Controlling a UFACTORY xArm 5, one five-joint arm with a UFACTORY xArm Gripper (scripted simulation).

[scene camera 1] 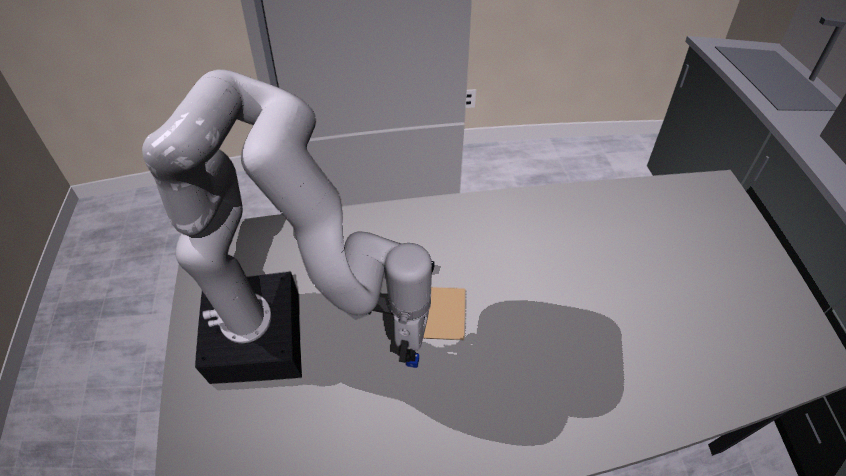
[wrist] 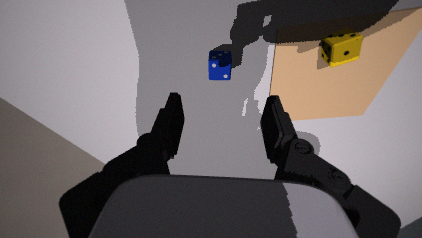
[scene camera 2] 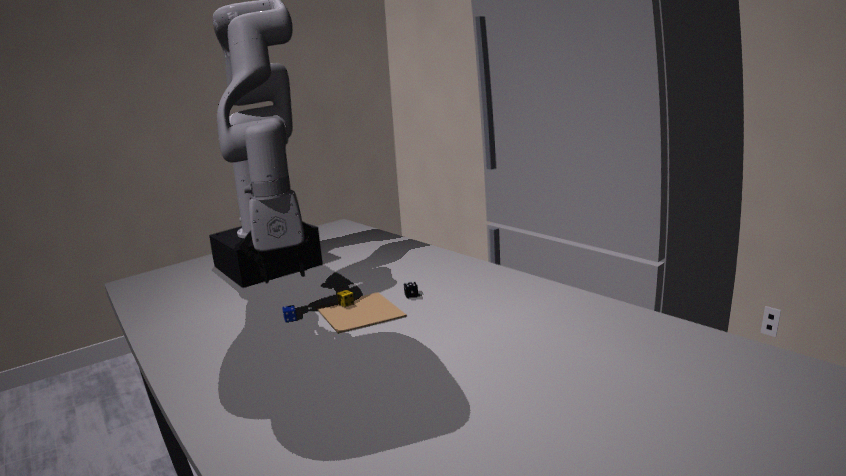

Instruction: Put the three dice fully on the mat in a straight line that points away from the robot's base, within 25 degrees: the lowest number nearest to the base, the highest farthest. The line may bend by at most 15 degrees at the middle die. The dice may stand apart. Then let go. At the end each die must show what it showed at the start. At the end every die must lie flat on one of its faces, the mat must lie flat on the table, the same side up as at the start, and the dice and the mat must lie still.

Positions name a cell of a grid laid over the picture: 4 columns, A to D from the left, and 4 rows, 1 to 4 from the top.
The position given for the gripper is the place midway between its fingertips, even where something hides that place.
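Note:
A mat (scene camera 2: B3), (scene camera 1: C3), (wrist: C2) and a yellow die (wrist: D1) are visible, as is the gripper (wrist: C2).

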